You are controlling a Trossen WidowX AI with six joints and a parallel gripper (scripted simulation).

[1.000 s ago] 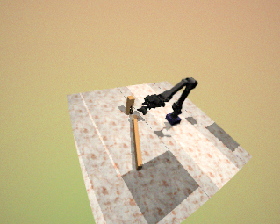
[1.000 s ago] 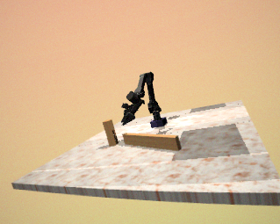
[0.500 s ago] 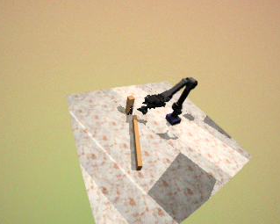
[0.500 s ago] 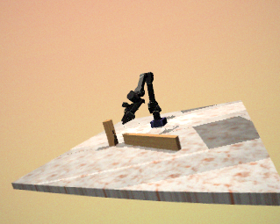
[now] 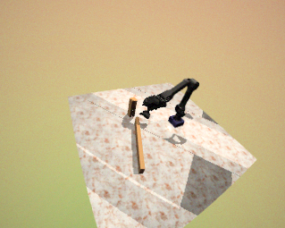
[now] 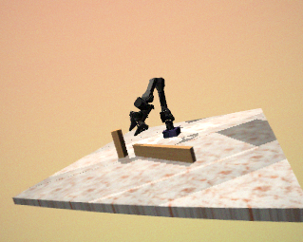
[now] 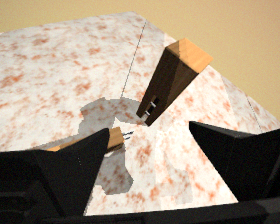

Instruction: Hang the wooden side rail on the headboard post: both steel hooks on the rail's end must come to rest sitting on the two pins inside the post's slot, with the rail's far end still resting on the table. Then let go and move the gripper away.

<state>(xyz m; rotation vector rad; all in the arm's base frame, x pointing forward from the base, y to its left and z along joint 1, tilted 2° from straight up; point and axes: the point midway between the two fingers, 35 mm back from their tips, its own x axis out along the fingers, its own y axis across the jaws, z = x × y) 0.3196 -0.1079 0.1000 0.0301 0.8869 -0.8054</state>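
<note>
The headboard post lies 9 cm to the right of my gripper tip, 5 cm below it and 3 cm ahead of it.
</note>
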